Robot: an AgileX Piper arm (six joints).
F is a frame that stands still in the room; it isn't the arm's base.
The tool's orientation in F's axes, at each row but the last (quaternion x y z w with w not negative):
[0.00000 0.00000 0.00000 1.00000]
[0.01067 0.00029 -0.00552 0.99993]
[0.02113 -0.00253 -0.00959 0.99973]
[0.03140 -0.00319 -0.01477 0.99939]
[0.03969 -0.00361 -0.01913 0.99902]
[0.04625 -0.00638 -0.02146 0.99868]
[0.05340 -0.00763 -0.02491 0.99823]
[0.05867 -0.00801 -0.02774 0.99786]
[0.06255 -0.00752 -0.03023 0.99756]
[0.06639 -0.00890 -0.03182 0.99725]
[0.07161 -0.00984 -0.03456 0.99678]
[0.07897 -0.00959 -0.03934 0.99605]
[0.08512 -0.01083 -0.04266 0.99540]
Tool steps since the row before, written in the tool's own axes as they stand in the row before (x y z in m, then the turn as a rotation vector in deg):
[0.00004 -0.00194 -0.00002 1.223 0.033 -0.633]
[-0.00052 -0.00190 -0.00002 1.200 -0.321 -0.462]
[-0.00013 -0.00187 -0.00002 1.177 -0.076 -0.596]
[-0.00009 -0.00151 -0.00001 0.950 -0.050 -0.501]
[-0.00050 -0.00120 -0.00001 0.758 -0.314 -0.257]
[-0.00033 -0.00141 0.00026 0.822 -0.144 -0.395]
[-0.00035 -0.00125 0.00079 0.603 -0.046 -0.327]
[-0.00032 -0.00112 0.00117 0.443 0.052 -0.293]
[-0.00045 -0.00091 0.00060 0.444 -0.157 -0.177]
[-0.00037 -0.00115 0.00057 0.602 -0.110 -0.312]
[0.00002 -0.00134 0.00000 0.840 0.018 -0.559]
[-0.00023 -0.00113 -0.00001 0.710 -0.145 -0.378]
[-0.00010 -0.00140 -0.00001 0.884 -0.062 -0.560]
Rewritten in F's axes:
[0.00004 -0.00194 -0.00002 1.223 0.033 -0.633]
[-0.00054 -0.00189 -0.00006 1.196 -0.324 -0.470]
[-0.00017 -0.00186 -0.00010 1.179 -0.073 -0.593]
[-0.00013 -0.00150 -0.00011 0.952 -0.047 -0.498]
[-0.00055 -0.00118 -0.00011 0.748 -0.322 -0.277]
[-0.00039 -0.00141 0.00012 0.821 -0.143 -0.398]
[-0.00042 -0.00131 0.00065 0.606 -0.041 -0.322]
[-0.00040 -0.00123 0.00103 0.451 0.061 -0.279]
[-0.00051 -0.00095 0.00048 0.437 -0.161 -0.190]
[-0.00045 -0.00119 0.00041 0.601 -0.107 -0.316]
[-0.00007 -0.00132 -0.00019 0.853 0.038 -0.538]
[-0.00032 -0.00109 -0.00019 0.706 -0.140 -0.387]
[-0.00022 -0.00136 -0.00025 0.892 -0.043 -0.550]

